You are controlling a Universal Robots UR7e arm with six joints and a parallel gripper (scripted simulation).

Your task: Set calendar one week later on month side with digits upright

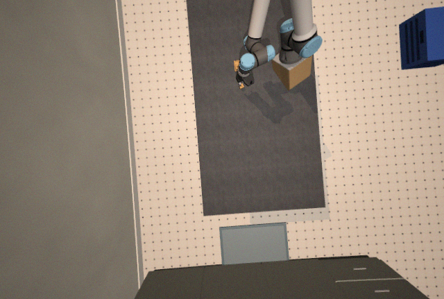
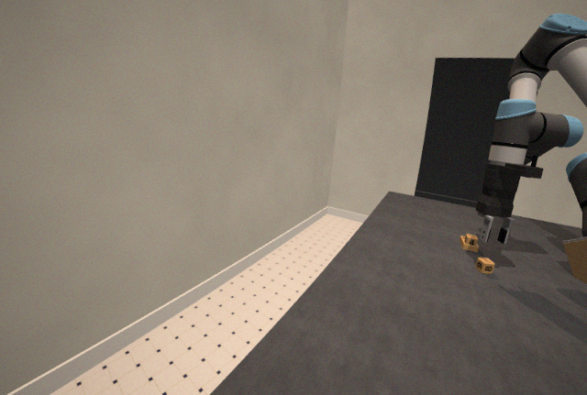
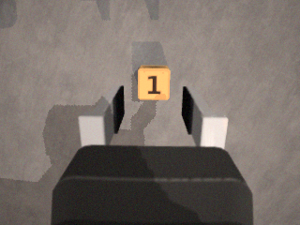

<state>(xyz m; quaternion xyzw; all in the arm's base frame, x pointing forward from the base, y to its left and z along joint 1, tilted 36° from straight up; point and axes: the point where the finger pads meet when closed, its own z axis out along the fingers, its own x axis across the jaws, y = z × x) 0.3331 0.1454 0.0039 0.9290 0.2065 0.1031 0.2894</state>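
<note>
My hand is 9 cm above the number cube.
</note>
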